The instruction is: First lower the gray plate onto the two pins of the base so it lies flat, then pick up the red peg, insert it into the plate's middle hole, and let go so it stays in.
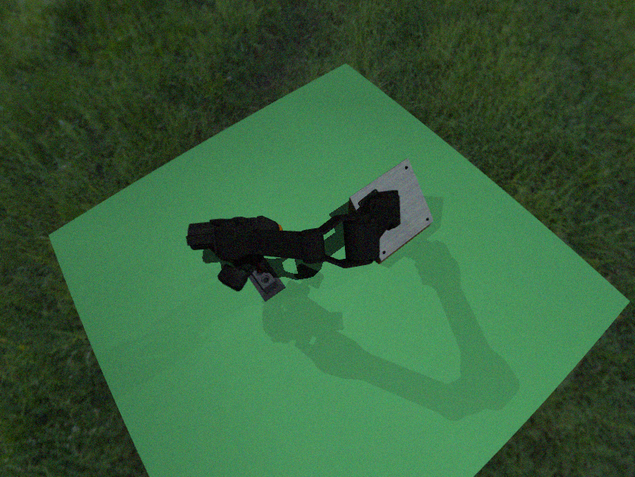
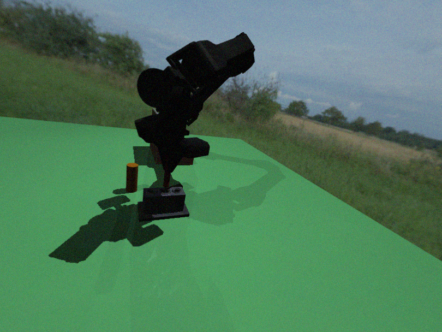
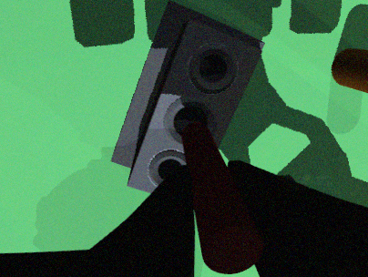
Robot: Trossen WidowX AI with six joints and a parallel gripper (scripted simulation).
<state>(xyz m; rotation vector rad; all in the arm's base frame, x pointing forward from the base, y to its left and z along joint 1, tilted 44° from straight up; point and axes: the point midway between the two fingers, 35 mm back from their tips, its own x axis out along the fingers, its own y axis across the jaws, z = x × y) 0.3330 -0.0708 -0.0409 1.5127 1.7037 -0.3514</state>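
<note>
My gripper tip is now right at the red peg. From my gripper tip the other things lie so: orange-topped cylinder: 11 cm behind, 7 cm to the right, 7 cm below; then gray plate: 7 cm below; then base: 10 cm below.
</note>
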